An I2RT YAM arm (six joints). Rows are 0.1 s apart.
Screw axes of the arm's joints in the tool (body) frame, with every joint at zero. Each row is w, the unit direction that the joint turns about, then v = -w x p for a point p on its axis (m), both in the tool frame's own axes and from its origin. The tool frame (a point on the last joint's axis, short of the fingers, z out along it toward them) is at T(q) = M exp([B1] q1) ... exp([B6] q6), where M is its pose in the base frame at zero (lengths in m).
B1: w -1 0 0 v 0.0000 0.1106 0.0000
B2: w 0 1 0 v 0.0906 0.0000 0.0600
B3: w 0 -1 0 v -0.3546 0.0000 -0.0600
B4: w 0 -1 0 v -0.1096 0.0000 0.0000
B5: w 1 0 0 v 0.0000 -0.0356 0.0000
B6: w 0 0 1 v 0.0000 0.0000 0.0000
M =
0 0 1 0.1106
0 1 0 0.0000
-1 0 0 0.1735
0 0 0 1
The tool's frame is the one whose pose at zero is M.
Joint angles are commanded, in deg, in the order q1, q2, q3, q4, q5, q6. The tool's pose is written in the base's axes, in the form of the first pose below.
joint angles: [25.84 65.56 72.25 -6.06 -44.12 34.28]
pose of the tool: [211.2 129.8 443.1 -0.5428 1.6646 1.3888]
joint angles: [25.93 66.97 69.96 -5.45 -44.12 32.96]
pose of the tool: [220.9 135.0 424.9 -0.5459 1.7103 1.3788]
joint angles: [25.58 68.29 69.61 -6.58 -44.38 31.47]
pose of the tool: [228.2 136.8 415.3 -0.5503 1.7492 1.3645]
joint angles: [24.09 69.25 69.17 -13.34 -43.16 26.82]
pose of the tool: [235.4 131.9 396.8 -0.5333 1.8629 1.2882]
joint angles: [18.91 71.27 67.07 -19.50 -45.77 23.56]
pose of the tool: [251.4 113.1 365.7 -0.4690 2.0171 1.2578]
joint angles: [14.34 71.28 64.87 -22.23 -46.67 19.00]
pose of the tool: [256.9 92.4 348.6 -0.4397 2.0640 1.1928]
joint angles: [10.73 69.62 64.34 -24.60 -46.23 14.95]
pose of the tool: [253.7 74.2 349.0 -0.4282 2.0559 1.1107]
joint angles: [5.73 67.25 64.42 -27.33 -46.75 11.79]
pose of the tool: [246.8 50.8 355.4 -0.3935 2.0362 1.0361]
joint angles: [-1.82 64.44 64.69 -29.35 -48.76 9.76]
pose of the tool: [236.7 19.3 365.3 -0.3208 1.9965 0.9629]
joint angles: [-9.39 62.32 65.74 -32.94 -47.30 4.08]
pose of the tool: [225.0 -10.7 373.4 -0.2634 1.9779 0.7936]
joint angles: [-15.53 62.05 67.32 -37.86 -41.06 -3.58]
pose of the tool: [217.9 -36.3 374.6 -0.1988 2.0228 0.5543]
